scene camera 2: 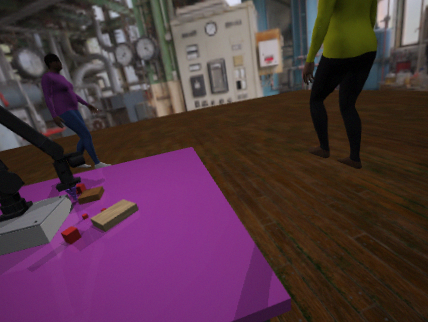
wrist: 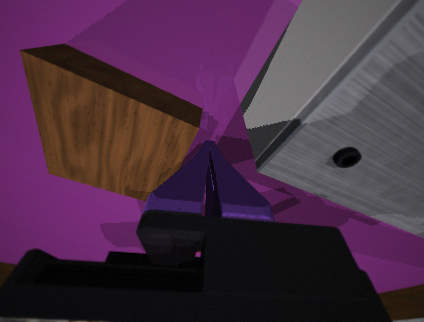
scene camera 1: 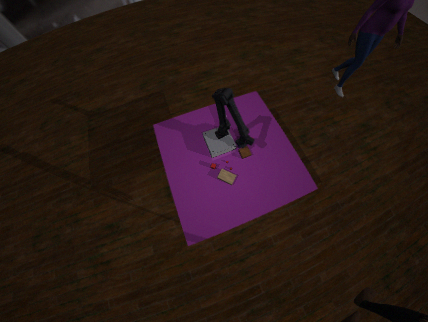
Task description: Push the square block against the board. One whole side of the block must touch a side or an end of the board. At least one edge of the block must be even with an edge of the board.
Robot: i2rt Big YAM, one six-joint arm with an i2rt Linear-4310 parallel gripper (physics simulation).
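Places are measured from the arm's base along level axes (x ahead, y left, z up), in centimetres.
Pixels of known places: gripper, fingertip midpoint: [scene camera 2: 76, 200] [wrist: 208, 146] [scene camera 1: 239, 147]; arm's base, origin of the base link: [scene camera 2: 17, 212] [scene camera 1: 221, 133].
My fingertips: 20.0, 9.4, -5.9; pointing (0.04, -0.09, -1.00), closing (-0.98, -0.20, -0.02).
Ahead of a thing's pixels: the offset from my fingertips to its top centre, as dx, dy, dz.
The square block @[+6.6, +2.1, +1.3] [scene camera 1: 245, 152] [scene camera 2: 91, 195] [wrist: 112, 132] is dark brown wood and lies flat on the purple table. The board @[+19.6, -25.9, +1.3] [scene camera 1: 227, 176] [scene camera 2: 115, 215] is pale wood, longer than the block, and lies flat, apart from it with a gap; it does not show in the wrist view. My gripper [scene camera 2: 74, 199] [wrist: 208, 146] is shut and empty, purple fingertips together. It is low, beside the block, between it and the grey arm base. In the wrist view the left finger overlaps the block's near corner; I cannot tell whether they touch.
The grey base plate [scene camera 1: 214, 145] [scene camera 2: 35, 225] [wrist: 360, 105] stands close beside the gripper. A red cube @[+4.6, -32.0, +2.2] [scene camera 1: 213, 166] [scene camera 2: 71, 235] lies near the board. Small red pieces @[+6.6, -18.1, -0.2] [scene camera 1: 227, 161] [scene camera 2: 84, 216] lie between block and board. Another red cube @[-1.2, +14.9, +2.2] [scene camera 2: 81, 188] shows behind the fingers.
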